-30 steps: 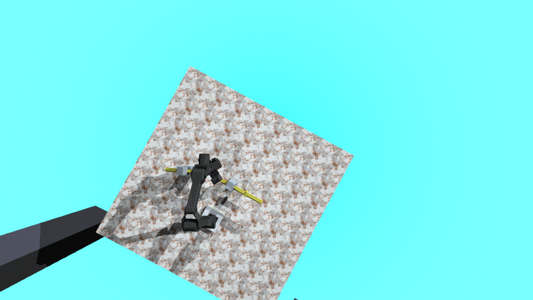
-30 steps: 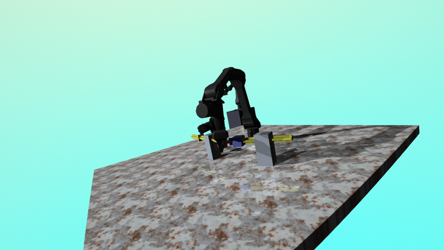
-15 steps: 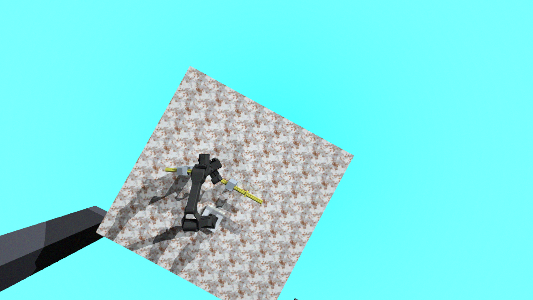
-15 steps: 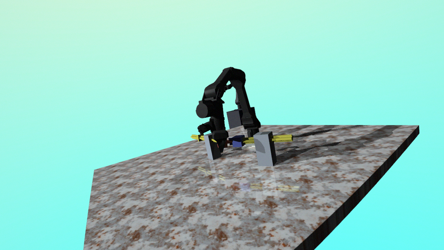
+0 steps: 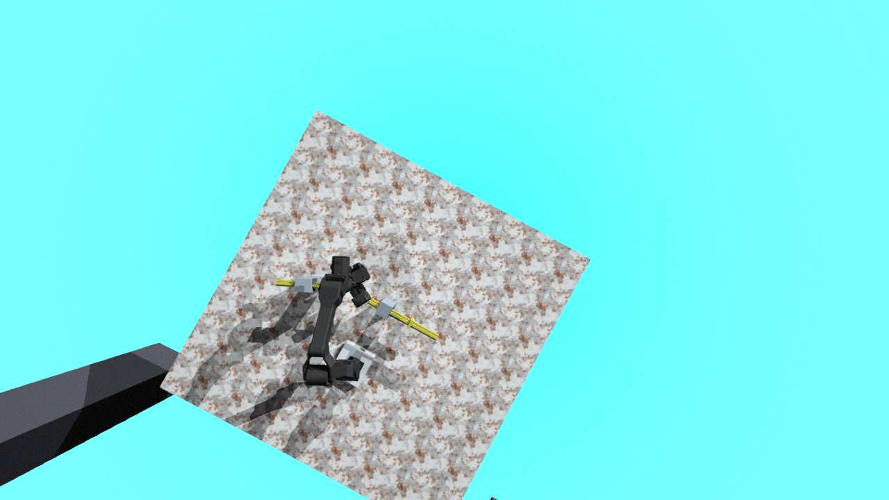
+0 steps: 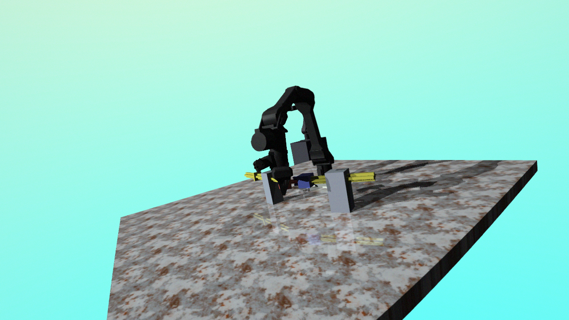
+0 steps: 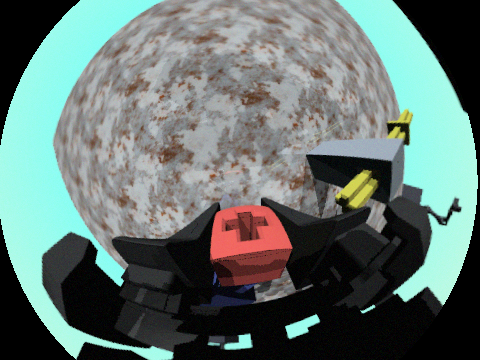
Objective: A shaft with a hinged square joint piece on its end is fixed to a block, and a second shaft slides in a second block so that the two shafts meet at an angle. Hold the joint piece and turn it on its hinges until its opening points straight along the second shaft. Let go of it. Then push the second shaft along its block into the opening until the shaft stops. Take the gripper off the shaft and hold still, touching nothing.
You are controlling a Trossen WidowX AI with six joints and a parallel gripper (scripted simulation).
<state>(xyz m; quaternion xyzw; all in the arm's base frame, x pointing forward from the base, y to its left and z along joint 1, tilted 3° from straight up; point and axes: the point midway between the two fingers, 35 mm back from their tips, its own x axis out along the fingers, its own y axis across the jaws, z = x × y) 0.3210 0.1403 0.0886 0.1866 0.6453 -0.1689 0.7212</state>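
Now: the red joint piece 2 cm behind my gripper tip, 1 cm to the left of it and 4 cm above it.
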